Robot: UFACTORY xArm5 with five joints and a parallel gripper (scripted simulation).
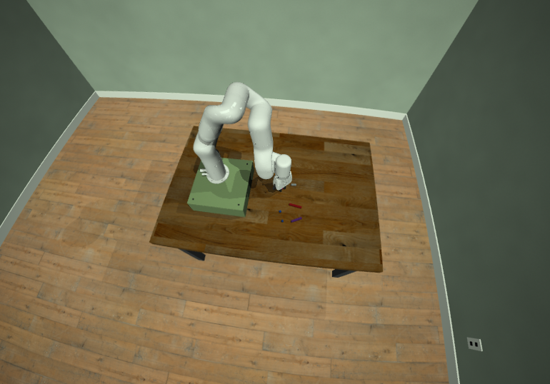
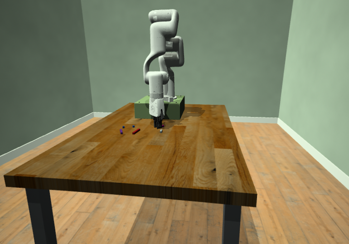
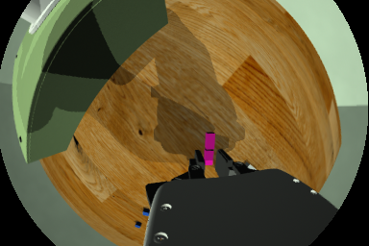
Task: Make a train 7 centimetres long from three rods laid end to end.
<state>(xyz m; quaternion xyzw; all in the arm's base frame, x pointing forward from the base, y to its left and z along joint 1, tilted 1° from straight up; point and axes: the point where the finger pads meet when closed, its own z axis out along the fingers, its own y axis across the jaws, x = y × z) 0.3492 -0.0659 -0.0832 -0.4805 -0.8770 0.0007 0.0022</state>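
Now: the grey rod 70 mm ahead of my hand, 20 mm to the left of it and 20 mm below it. From my hand the other things lie so: red rod (110 mm to the right, 70 mm ahead, 20 mm below); purple rod (190 mm to the right, 60 mm ahead, 20 mm below).
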